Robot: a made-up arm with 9 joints. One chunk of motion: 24 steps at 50 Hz.
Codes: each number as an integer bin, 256 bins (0 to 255) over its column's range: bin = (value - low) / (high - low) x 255, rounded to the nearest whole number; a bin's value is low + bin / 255 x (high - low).
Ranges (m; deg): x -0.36..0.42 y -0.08..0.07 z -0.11..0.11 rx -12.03..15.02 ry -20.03..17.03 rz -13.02..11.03
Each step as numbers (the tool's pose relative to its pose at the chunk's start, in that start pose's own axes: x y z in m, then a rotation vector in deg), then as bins.
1 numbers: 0.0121 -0.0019 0.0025 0.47 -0.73 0.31
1 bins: 122 133 130 118 133 141
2 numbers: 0.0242 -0.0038 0.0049 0.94 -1.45 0.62
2 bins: 126 130 133 122 128 145
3 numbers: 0.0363 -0.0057 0.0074 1.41 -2.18 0.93
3 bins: 130 126 136 127 123 148
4 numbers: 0.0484 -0.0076 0.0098 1.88 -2.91 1.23
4 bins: 134 123 139 131 118 151
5 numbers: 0.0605 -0.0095 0.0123 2.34 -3.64 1.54
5 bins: 137 120 142 135 113 154
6 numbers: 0.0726 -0.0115 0.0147 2.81 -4.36 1.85
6 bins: 141 116 145 140 108 158
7 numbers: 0.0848 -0.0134 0.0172 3.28 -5.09 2.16
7 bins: 145 113 147 144 103 161
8 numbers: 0.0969 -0.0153 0.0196 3.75 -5.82 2.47
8 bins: 149 110 150 149 98 164
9 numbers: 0.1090 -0.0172 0.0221 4.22 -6.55 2.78
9 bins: 153 107 153 153 93 168
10 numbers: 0.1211 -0.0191 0.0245 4.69 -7.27 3.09
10 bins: 157 104 156 158 88 171
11 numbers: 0.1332 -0.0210 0.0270 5.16 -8.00 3.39
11 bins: 161 100 159 162 83 174
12 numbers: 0.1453 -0.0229 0.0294 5.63 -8.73 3.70
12 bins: 165 97 162 166 78 177
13 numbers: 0.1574 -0.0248 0.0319 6.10 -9.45 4.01
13 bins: 169 94 164 171 73 181
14 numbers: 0.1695 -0.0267 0.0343 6.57 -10.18 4.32
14 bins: 173 91 167 175 68 184
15 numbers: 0.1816 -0.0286 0.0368 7.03 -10.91 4.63
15 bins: 177 87 170 180 63 187
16 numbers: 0.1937 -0.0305 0.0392 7.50 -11.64 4.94
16 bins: 181 84 173 184 58 190
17 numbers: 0.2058 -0.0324 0.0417 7.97 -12.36 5.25
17 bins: 185 81 176 189 53 194
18 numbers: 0.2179 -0.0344 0.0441 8.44 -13.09 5.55
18 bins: 189 78 179 193 48 197
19 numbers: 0.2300 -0.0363 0.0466 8.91 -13.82 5.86
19 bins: 193 74 182 197 43 200
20 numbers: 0.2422 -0.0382 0.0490 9.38 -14.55 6.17
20 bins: 197 71 184 202 38 203
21 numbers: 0.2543 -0.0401 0.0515 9.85 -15.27 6.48
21 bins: 201 68 187 206 33 207
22 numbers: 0.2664 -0.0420 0.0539 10.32 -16.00 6.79
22 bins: 205 65 190 211 28 210
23 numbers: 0.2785 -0.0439 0.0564 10.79 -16.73 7.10
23 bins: 209 61 193 215 23 213
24 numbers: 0.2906 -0.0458 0.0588 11.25 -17.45 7.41
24 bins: 213 58 196 219 18 217
